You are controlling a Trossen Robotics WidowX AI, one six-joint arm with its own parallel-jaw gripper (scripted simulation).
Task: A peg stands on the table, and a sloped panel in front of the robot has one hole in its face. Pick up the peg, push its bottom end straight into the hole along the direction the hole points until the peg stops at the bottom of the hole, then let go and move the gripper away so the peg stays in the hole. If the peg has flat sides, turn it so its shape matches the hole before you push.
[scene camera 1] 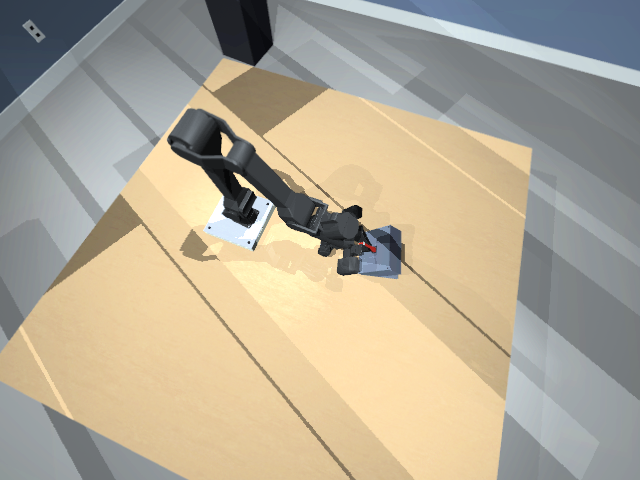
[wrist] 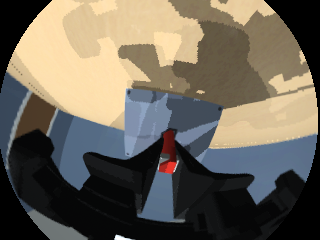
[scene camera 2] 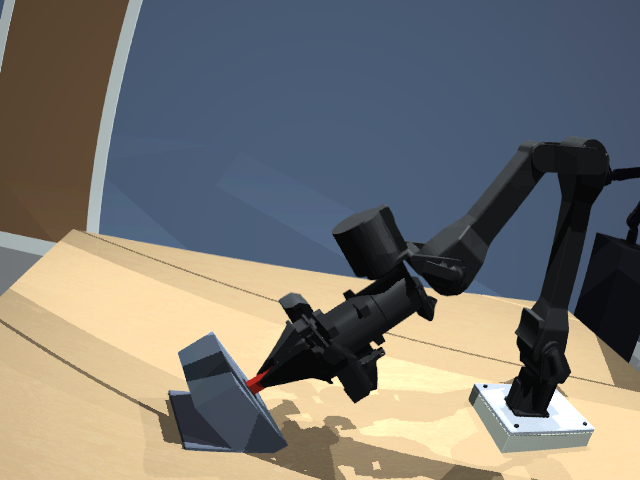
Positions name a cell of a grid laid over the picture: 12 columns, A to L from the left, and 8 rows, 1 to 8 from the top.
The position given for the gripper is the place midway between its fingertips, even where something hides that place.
Labels:
gripper: scene camera 1 G5; wrist G5; scene camera 2 E7

